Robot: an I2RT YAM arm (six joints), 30 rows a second.
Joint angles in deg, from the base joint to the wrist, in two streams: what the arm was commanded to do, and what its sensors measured. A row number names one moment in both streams.
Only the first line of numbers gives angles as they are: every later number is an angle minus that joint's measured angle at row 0.
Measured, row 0:
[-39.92, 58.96, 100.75, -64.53, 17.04, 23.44]
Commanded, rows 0 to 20:
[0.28, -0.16, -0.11, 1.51, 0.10, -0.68]
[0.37, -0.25, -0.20, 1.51, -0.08, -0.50]
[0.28, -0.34, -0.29, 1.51, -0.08, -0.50]
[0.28, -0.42, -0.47, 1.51, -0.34, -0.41]
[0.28, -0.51, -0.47, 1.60, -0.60, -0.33]
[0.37, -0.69, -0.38, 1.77, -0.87, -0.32]
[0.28, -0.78, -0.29, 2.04, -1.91, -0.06]
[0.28, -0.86, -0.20, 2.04, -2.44, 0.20]
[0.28, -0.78, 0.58, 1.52, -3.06, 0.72]
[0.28, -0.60, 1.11, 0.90, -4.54, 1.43]
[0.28, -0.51, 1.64, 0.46, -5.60, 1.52]
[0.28, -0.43, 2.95, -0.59, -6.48, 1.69]
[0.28, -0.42, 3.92, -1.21, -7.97, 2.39]
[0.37, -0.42, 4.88, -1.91, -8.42, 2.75]
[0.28, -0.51, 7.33, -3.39, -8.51, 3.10]
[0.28, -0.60, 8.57, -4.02, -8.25, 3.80]
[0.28, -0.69, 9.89, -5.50, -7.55, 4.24]
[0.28, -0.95, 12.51, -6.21, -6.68, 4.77]
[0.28, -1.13, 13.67, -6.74, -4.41, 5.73]
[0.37, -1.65, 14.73, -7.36, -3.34, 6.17]
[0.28, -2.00, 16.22, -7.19, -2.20, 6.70]
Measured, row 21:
[0.17, 0.17, 10.23, -5.03, -5.99, 3.28]
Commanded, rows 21 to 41:
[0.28, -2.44, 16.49, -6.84, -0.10, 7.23]
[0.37, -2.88, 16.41, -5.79, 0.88, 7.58]
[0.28, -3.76, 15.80, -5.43, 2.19, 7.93]
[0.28, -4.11, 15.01, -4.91, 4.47, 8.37]
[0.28, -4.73, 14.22, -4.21, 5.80, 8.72]
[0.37, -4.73, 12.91, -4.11, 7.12, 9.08]
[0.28, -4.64, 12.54, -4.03, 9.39, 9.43]
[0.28, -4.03, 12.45, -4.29, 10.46, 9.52]
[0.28, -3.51, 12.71, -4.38, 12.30, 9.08]
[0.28, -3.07, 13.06, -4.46, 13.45, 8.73]
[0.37, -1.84, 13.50, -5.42, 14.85, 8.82]
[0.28, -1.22, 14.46, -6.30, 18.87, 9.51]
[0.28, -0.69, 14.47, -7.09, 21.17, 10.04]
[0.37, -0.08, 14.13, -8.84, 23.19, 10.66]
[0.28, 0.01, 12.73, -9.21, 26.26, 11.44]
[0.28, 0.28, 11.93, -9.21, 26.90, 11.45]
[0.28, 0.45, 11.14, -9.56, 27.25, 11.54]
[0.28, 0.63, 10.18, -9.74, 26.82, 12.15]
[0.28, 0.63, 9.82, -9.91, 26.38, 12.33]
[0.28, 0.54, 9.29, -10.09, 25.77, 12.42]
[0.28, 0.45, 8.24, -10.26, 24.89, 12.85]
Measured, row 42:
[0.20, 0.59, 10.05, -8.48, 21.96, 10.27]
